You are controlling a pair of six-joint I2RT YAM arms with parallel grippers.
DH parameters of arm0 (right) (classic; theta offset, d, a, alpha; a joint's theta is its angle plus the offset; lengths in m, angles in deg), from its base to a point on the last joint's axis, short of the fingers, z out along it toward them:
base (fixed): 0 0 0 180
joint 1: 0 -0.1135 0.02 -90
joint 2: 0 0 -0.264 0
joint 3: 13.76 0 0.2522 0
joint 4: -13.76 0 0.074 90
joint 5: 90 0 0 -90
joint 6: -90 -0.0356 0 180
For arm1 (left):
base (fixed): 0 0 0 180
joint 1: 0 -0.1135 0.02 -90
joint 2: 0 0 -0.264 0
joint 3: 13.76 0 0.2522 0
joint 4: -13.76 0 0.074 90
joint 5: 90 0 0 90
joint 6: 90 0.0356 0 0
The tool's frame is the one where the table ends.
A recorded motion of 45 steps. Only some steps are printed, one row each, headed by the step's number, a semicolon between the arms.
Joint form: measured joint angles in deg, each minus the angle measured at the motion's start. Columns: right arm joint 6, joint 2, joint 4, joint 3, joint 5, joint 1; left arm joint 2, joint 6, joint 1, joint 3, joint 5, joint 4.
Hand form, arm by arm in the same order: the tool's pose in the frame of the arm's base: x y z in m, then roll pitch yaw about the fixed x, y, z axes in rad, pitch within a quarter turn. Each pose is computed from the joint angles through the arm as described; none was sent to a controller.
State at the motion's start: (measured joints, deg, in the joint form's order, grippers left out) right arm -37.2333 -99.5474 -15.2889 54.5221 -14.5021 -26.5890; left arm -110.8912 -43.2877 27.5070 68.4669 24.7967 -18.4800
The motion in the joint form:
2: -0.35 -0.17 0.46 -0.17 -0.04 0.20; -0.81 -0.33 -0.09 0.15 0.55 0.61
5: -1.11 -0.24 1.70 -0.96 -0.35 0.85; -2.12 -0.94 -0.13 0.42 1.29 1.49
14: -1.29 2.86 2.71 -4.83 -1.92 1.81; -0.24 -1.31 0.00 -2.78 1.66 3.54
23: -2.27 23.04 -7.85 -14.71 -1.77 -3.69; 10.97 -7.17 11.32 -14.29 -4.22 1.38
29: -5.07 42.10 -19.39 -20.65 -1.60 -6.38; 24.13 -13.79 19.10 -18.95 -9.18 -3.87
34: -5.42 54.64 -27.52 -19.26 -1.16 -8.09; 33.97 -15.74 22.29 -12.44 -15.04 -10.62
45: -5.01 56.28 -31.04 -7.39 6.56 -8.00; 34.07 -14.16 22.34 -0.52 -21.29 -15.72
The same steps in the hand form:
2: 0.2946 0.1561 0.1474 2.6262 0.2641 2.9441; 0.3383 -0.1927 0.1425 -2.4874 0.0934 -2.9435
5: 0.2953 0.1525 0.1446 2.6150 0.2598 2.9215; 0.3409 -0.1942 0.1362 -2.4796 0.0777 -2.9400
14: 0.2831 0.1418 0.1442 2.5924 0.2469 2.9103; 0.3316 -0.1905 0.1352 -2.4668 0.0800 -2.9393
23: 0.2066 0.1322 0.1784 2.5936 0.2358 2.9911; 0.2480 -0.2156 0.1445 -2.5572 0.0494 -3.0113
29: 0.1485 0.1081 0.2010 2.5674 0.2325 2.9901; 0.1931 -0.2182 0.1832 -2.5559 0.0803 -3.0091
34: 0.1183 0.0936 0.2321 2.5000 0.3080 2.9928; 0.1765 -0.2182 0.2558 -2.4556 0.2213 -2.9633
45: 0.1196 0.0885 0.2970 2.4400 0.5045 2.8810; 0.1860 -0.2239 0.3172 -2.3891 0.3659 -2.8896

